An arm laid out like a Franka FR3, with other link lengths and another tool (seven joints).
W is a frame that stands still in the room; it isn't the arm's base.
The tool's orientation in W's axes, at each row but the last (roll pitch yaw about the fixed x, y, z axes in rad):
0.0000 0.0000 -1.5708
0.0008 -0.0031 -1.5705
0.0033 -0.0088 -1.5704
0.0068 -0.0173 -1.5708
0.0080 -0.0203 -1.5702
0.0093 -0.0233 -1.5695
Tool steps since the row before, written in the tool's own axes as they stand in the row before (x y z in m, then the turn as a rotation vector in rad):
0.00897 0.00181 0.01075 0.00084 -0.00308 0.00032
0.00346 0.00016 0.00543 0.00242 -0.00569 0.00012
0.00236 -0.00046 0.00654 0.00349 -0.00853 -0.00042
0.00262 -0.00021 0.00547 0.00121 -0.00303 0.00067
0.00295 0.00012 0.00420 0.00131 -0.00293 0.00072
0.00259 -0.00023 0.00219 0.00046 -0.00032 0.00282
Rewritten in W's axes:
0.00181 -0.00897 0.01075 -0.00308 -0.00084 0.00032
0.00016 -0.00344 0.00544 -0.00569 -0.00242 0.00012
-0.00048 -0.00230 0.00656 -0.00853 -0.00350 -0.00042
-0.00025 -0.00253 0.00551 -0.00303 -0.00120 0.00067
0.00009 -0.00286 0.00426 -0.00293 -0.00130 0.00072
-0.00025 -0.00254 0.00225 -0.00035 -0.00039 0.00283

